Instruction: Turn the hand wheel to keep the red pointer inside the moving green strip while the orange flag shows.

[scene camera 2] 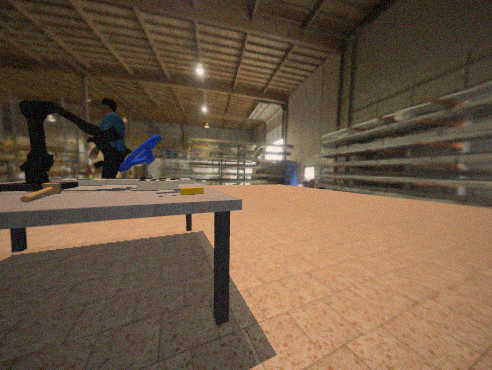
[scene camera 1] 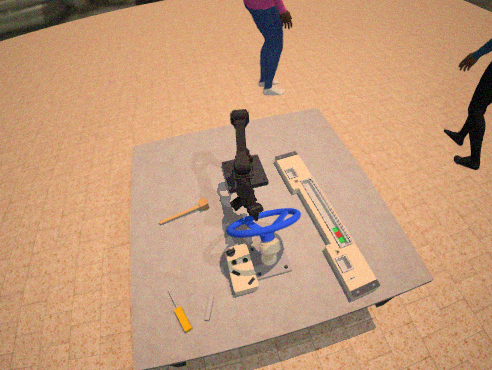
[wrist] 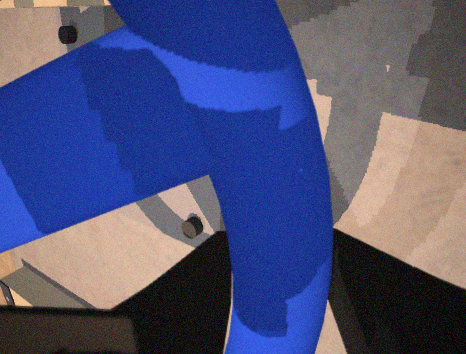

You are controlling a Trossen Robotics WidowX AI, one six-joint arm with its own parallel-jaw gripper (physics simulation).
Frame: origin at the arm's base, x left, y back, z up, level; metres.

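Seen in the pictures: gripper, fingertip midpoint: [scene camera 2: 124, 171] [scene camera 1: 255, 219]; arm's base, link origin: [scene camera 2: 36, 183].
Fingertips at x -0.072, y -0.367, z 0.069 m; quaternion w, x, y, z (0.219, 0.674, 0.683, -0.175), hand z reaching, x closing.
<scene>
Pixels of each thing's top centre, then the offset from my fingertips to it. "spot": a spot on its surface instead. Level surfaces: height alone.
- cream post, surface spot: [scene camera 1: 269, 252] spot: dy -0.196, dx -0.016, dz +0.063 m
- long cream gauge, surface spot: [scene camera 1: 360, 280] spot: dy -0.409, dx +0.307, dz -0.058 m
- red pointer, surface spot: [scene camera 1: 338, 234] spot: dy -0.184, dx +0.332, dz -0.057 m
- green strip, surface spot: [scene camera 1: 342, 240] spot: dy -0.217, dx +0.333, dz -0.058 m
- wooden mallet, top centre: [scene camera 1: 182, 209] [scene camera 2: 41, 184] dy +0.218, dx -0.306, dz -0.053 m
- yellow-handled screwdriver, top centre: [scene camera 1: 177, 308] [scene camera 2: 181, 188] dy -0.238, dx -0.433, dz -0.069 m
- thin grey rod, top centre: [scene camera 1: 209, 307] dy -0.275, dx -0.309, dz -0.083 m
- grey table, surface height: dz -0.097 m
The blue hand wheel [scene camera 1: 250, 232] [scene camera 2: 142, 155] [wrist: 275, 175] stands tilted on a cream post [scene camera 1: 269, 252]. My gripper [scene camera 1: 256, 216] [wrist: 275, 244] is shut on the wheel's rim, on the side toward the arm's base, near where a spoke joins it; the wrist view shows the rim between the two black fingers. On the long cream gauge [scene camera 1: 360, 280], the red pointer [scene camera 1: 338, 234] lies within the green strip [scene camera 1: 342, 240], with green showing on both sides of it, near the slot's front end. An orange flag does not show in these views.
A cream box [scene camera 1: 243, 287] with black fittings stands beside the post. A wooden mallet [scene camera 1: 182, 214] [scene camera 2: 42, 192], a yellow-handled screwdriver [scene camera 1: 183, 319] [scene camera 2: 192, 190] and a thin grey rod [scene camera 1: 208, 308] lie on the grey table [scene camera 1: 165, 280]. People stand beyond the table.
</scene>
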